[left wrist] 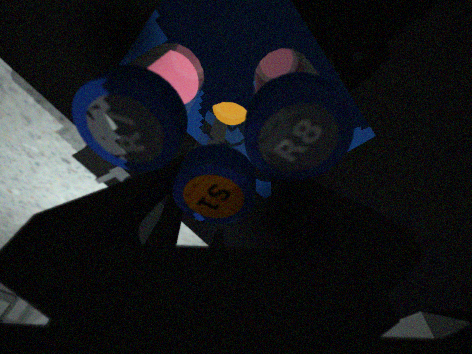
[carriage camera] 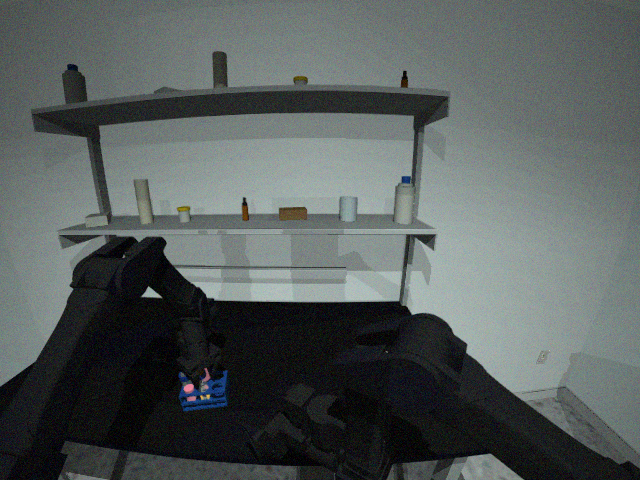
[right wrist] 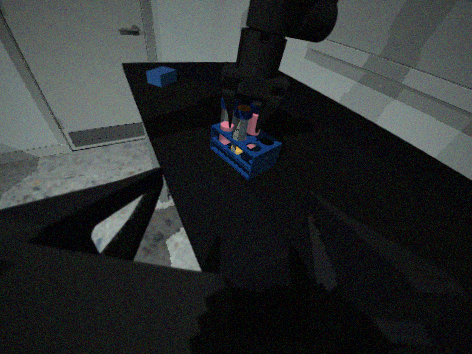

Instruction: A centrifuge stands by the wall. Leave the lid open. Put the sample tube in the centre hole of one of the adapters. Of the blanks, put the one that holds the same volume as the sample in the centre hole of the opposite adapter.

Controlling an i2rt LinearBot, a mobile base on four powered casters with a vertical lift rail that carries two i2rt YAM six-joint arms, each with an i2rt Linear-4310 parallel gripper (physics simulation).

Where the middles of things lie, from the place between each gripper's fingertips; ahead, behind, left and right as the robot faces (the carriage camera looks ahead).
My left hand is 2 cm above the sample tube (left wrist: 216,182) and 1 cm to the right of it.
Right now the sample tube is 13 cm ahead of my right hand, 21 cm to the left of it and 11 cm below it.
